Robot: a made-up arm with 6 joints. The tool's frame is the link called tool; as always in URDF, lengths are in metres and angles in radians.
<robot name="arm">
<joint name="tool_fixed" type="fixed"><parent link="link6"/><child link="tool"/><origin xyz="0 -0.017 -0.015" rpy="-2.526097 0.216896 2.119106"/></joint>
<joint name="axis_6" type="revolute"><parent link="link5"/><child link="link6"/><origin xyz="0.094 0.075 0.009" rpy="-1.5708 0 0"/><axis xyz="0 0 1"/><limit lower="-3.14" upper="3.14"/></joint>
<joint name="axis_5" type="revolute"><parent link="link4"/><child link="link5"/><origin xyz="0.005 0.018 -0.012" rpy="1.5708 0 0"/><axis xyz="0 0 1"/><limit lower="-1.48" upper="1.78"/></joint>
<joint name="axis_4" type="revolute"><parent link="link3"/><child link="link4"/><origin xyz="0.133 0.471 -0.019" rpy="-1.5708 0 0"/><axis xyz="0 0 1"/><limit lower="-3.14" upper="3.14"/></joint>
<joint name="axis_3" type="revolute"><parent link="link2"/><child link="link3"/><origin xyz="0.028 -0.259 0.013" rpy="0 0 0"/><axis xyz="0 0 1"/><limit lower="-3.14" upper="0.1"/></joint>
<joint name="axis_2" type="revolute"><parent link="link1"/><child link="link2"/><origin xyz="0.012 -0.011 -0.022" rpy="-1.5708 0 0"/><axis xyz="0 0 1"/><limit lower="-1.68" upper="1.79"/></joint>
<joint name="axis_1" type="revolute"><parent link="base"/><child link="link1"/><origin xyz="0.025 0.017 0.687" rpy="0 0 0"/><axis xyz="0 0 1"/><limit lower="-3.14" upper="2.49"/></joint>
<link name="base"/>
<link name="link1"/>
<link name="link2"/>
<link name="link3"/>
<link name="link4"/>
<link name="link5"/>
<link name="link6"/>
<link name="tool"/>
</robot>
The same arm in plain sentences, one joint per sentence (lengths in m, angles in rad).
The arm has six revolute joints in a row. What follows holds with every joint at zero, and every direction is one of the base frame's. Joint 1 sits 0.0250 m along +x and 0.0170 m along +y and 0.6870 m along +z from the base frame's origin and rotates about +z, from -3.1400 to 2.4900 rad. Joint 2 sits 0.0120 m along +x and 0.0110 m along -y and 0.0220 m along -z from joint 1 and rotates about +y, from -1.6800 to 1.7900 rad. Joint 3 sits 0.0280 m along +x and 0.0130 m along +y and 0.2590 m along +z from joint 2 and rotates about +y, from -3.1400 to 0.1000 rad. Joint 4 sits 0.1330 m along +x and 0.0190 m along -y and 0.4710 m along -z from joint 3 and rotates about -z, from -3.1400 to 3.1400 rad. Joint 5 sits 0.0050 m along +x and 0.0180 m along -y and 0.0120 m along +z from joint 4 and rotates about +y, from -1.4800 to 1.7800 rad. Joint 6 sits 0.0940 m along +x and 0.0090 m along +y and 0.0750 m along -z from joint 5 and rotates about -z, from -3.1400 to 3.1400 rad. The tool frame, which is the frame that the pose is given for, sits 0.0170 m along +y and 0.0150 m along +z from joint 6; its axes are the base frame's turned by roll 0.6155, pitch -0.2169 and yaw -2.1191 rad (as in URDF: about the fixed x, then y, then z).
